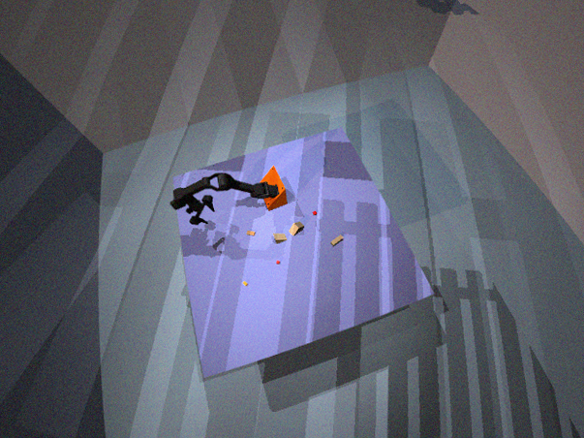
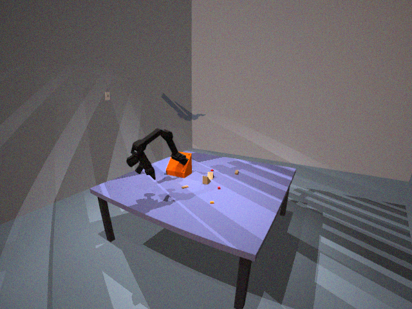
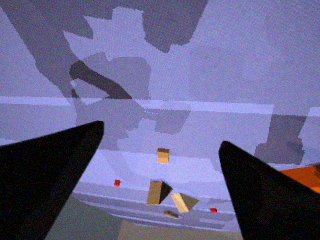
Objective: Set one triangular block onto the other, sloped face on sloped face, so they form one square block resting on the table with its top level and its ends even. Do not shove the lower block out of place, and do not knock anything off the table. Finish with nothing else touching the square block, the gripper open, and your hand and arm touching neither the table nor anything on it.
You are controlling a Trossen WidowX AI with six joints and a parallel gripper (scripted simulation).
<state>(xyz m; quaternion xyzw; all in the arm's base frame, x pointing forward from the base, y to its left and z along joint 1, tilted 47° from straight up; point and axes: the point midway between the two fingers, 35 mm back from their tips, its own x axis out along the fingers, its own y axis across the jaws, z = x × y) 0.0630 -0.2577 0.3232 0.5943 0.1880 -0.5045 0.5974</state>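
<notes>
Right now my gripper tip is 140 mm short of the tan triangular block, 480 mm to the right of it and 90 mm above it. The rest, counted from my gripper tip: red bead 320 mm ahead, 330 mm to the left, 110 mm below; brown piece 100 mm ahead, 200 mm to the left, 110 mm below; orange bead 400 mm ahead, 120 mm to the left, 110 mm below.
</notes>
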